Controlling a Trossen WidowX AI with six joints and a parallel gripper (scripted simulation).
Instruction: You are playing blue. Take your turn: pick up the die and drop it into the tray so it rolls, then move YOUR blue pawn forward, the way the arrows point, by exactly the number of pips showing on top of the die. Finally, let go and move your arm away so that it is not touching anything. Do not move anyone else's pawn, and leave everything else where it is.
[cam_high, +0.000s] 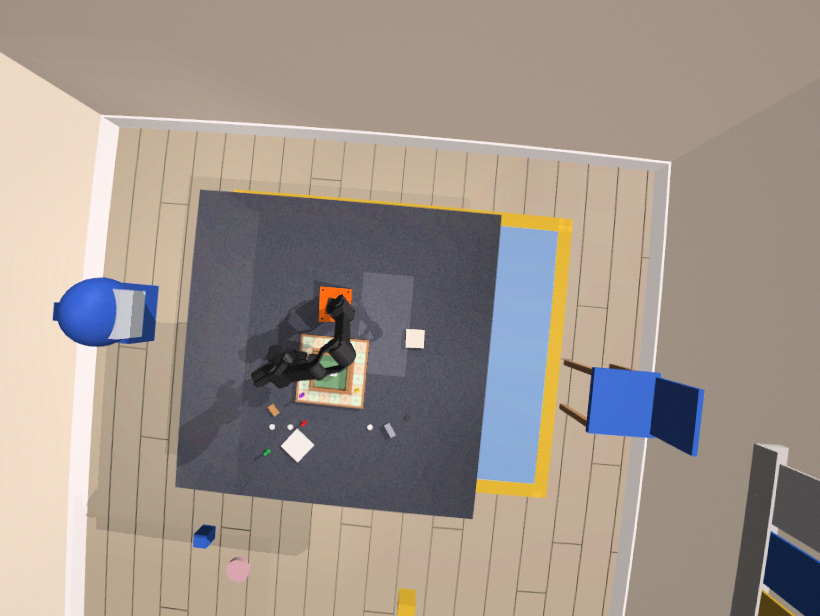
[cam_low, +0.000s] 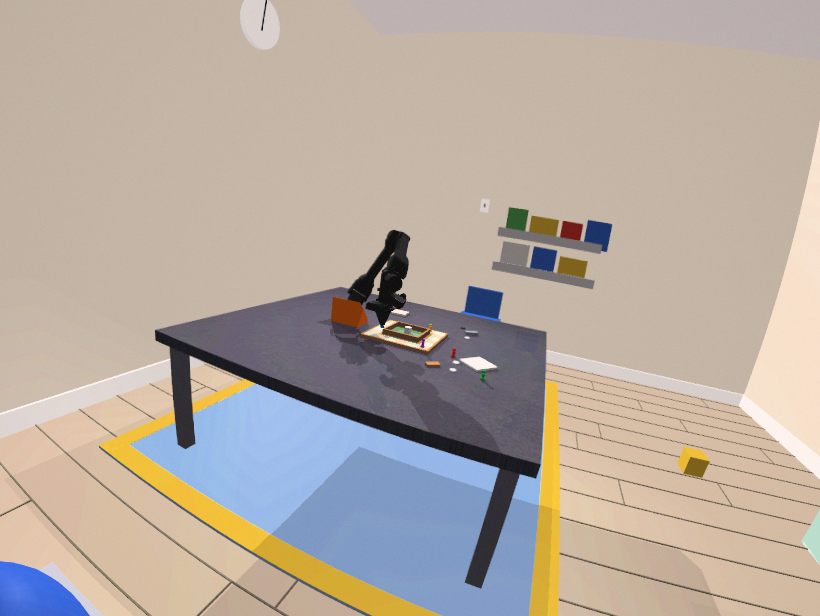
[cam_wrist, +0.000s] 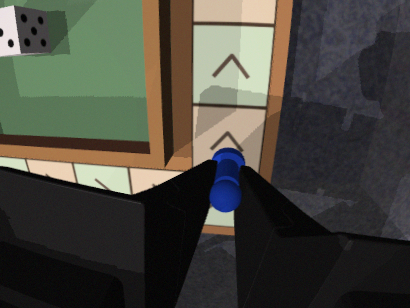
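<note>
Now: gripper tip 60 mm short of the green tray, 120 mm to the right of it and 50 mm above it. From my gripper tip the other things lie so: blue pawn 10 mm above; white die 50 mm ahead, 130 mm to the left, 30 mm below; purple pawn 170 mm ahead, 10 mm to the left, 30 mm below.
</note>
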